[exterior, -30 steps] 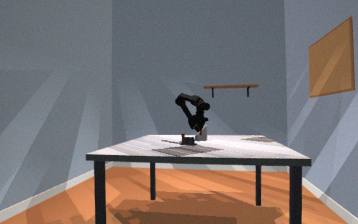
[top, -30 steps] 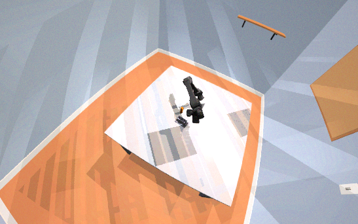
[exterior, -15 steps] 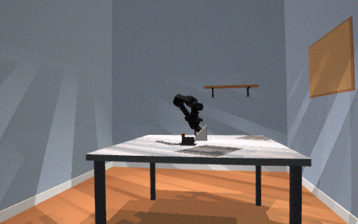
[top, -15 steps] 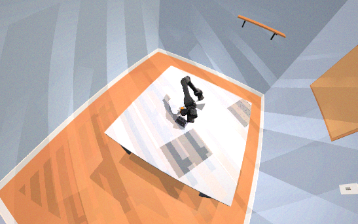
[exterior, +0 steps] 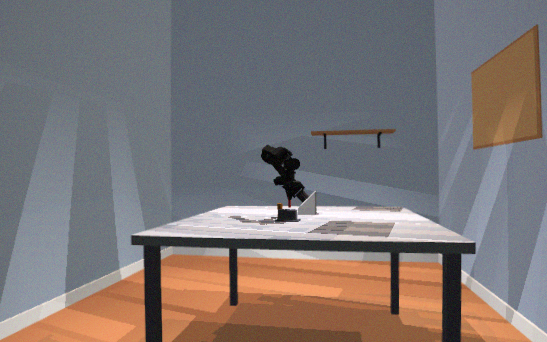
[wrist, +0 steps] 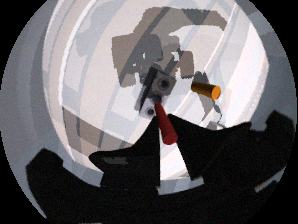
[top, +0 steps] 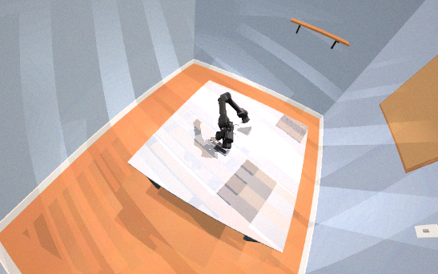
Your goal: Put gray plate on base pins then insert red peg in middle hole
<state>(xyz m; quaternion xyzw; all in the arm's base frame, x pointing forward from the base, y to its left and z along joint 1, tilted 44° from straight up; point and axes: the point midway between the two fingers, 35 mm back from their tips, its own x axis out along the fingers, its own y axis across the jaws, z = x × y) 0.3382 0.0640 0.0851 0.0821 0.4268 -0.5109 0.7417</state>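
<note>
The gray plate is 60 mm below my gripper tip and 10 mm to the right of it. From my gripper tip the other things lie so: red peg (right at my gripper tip); then base (100 mm below, 10 mm to the right); then orange peg (100 mm behind, 80 mm to the right, 70 mm below).
</note>
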